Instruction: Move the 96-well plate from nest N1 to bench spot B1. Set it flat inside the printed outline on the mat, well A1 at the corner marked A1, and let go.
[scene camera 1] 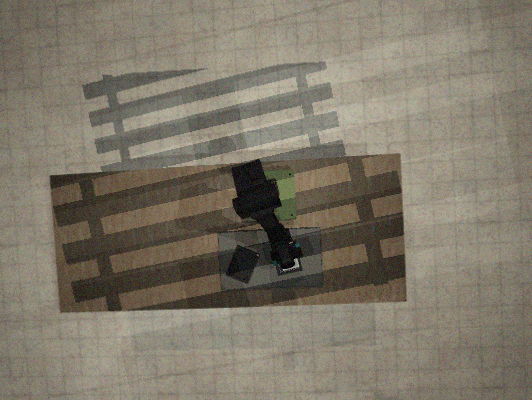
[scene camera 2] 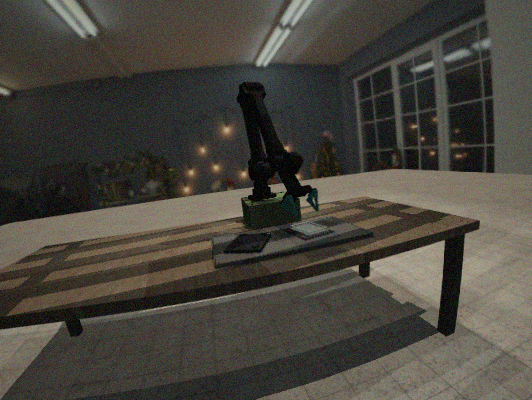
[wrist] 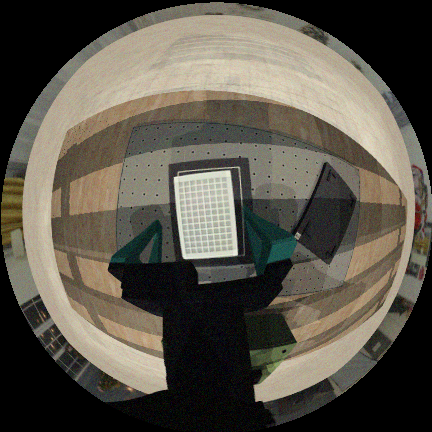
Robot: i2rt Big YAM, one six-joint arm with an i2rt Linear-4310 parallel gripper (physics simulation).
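Places are measured from the arm's base along level axes (x right, y ahead, z up), in centimetres.
Pixels of known places: gripper, between the fingertips: [scene camera 2: 307, 213] [wrist: 199, 216]; arm's base, origin of its link: [scene camera 2: 262, 197].
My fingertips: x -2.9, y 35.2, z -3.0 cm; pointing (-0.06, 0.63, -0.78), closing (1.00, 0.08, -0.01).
Observation:
For each thing: its top centre in the pictures, then the offset to it from my fingertips. "pt": a spot on its surface instead. Level surfaces: height alone.
- white 96-well plate, centre of its top: [wrist: 204, 215] [scene camera 2: 308, 226] [scene camera 1: 288, 256] dx +0.1, dy -0.2, dz -4.9 cm
- dark mat, height of its surface: dz -6.3 cm
- printed outline, a spot on its surface: [wrist: 241, 215] pt dx +5.5, dy -0.6, dz -6.3 cm
- Nest N1, centre of its top: [wrist: 334, 214] [scene camera 2: 248, 239] [scene camera 1: 242, 265] dx +23.5, dy -1.4, dz -4.7 cm
- grey perforated board, a spot on its surface: [wrist: 140, 175] pt dx -10.8, dy +7.4, dz -6.5 cm
- wooden table, height of its surface: dz -7.8 cm
The white 96-well plate [scene camera 1: 296, 264] [scene camera 2: 310, 229] [wrist: 207, 215] lies on the dark mat [wrist: 210, 163]. In the wrist view it looks turned slightly against the printed outline [wrist: 242, 215], whose line shows past its top and right sides; the left line is hidden. The A1 marks cannot be read. Nest N1 [scene camera 1: 243, 264] [scene camera 2: 248, 242] [wrist: 327, 215] is a dark, empty block to the right of the mat in the wrist view. My gripper [scene camera 1: 286, 254] [scene camera 2: 302, 210] [wrist: 199, 216] is open and empty, above the plate and apart from it, teal fingers spread.
A grey perforated board [scene camera 2: 350, 230] [wrist: 140, 175] carries the mat and the nest. The arm stands on a green block [scene camera 1: 287, 190] [scene camera 2: 265, 212] [wrist: 272, 352] behind the board. Striped shadows cross the wooden table [scene camera 1: 145, 295] [scene camera 2: 165, 277].

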